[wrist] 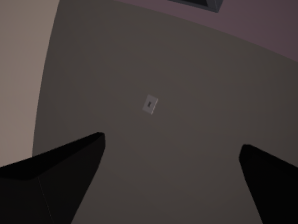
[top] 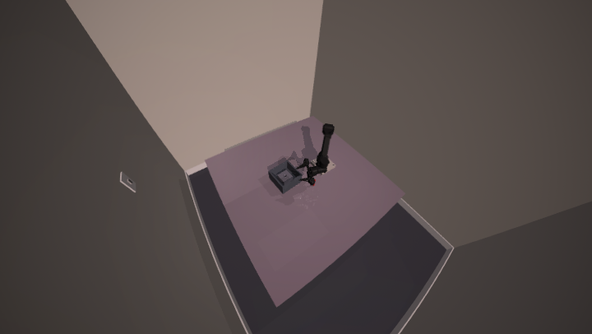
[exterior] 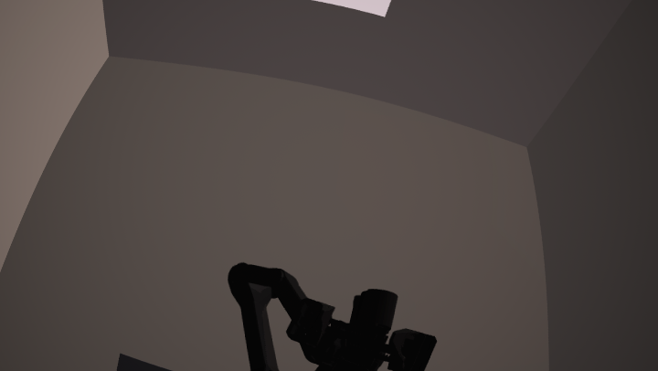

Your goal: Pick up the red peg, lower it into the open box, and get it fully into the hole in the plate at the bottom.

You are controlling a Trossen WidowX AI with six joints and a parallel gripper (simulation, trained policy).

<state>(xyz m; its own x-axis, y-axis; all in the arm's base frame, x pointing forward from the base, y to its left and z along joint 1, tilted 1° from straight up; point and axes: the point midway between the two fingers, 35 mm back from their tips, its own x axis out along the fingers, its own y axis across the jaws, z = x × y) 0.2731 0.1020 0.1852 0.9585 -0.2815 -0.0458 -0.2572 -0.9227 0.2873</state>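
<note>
The red peg lies 14 cm behind my gripper tip, 4 cm to the left of it and 17 cm below it. From my gripper tip the other things lie so: plate: 3 cm ahead, 12 cm to the right, 16 cm below; grey box: 3 cm ahead, 12 cm to the right, 18 cm below.
</note>
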